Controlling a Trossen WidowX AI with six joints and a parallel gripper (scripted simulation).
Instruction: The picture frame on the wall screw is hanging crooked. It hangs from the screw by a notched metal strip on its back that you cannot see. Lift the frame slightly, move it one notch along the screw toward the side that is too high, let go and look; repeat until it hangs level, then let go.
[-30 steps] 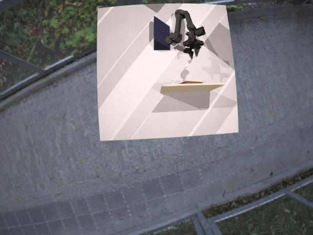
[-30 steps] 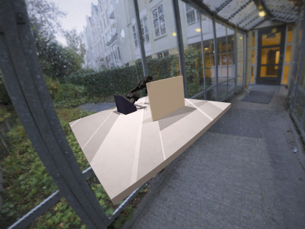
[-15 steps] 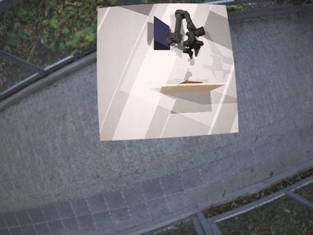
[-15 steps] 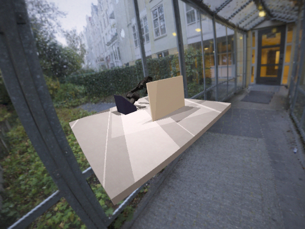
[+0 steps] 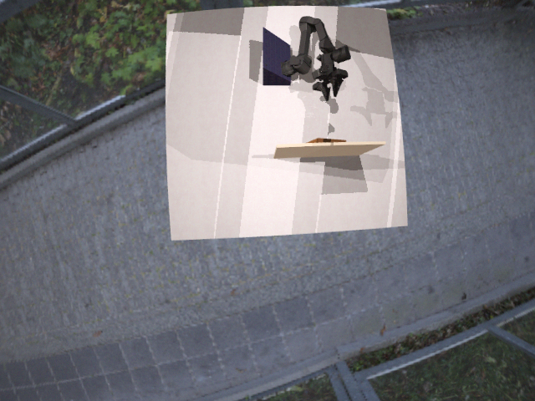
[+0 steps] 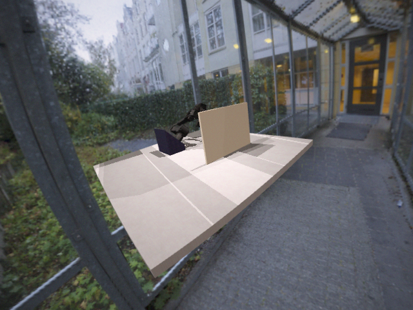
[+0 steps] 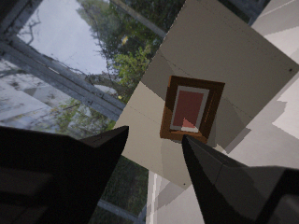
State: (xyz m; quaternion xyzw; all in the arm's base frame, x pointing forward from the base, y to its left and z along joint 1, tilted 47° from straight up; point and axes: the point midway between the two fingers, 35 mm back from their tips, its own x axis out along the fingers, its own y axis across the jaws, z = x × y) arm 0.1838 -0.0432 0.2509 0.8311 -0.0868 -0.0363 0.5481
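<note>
Now: gripper tip 19 cm short of the picture frame, 4 cm to the left of it and 9 cm above it. Also, from my gripper tip: beige wall panel: 20 cm ahead, 4 cm to the right, 10 cm below.
</note>
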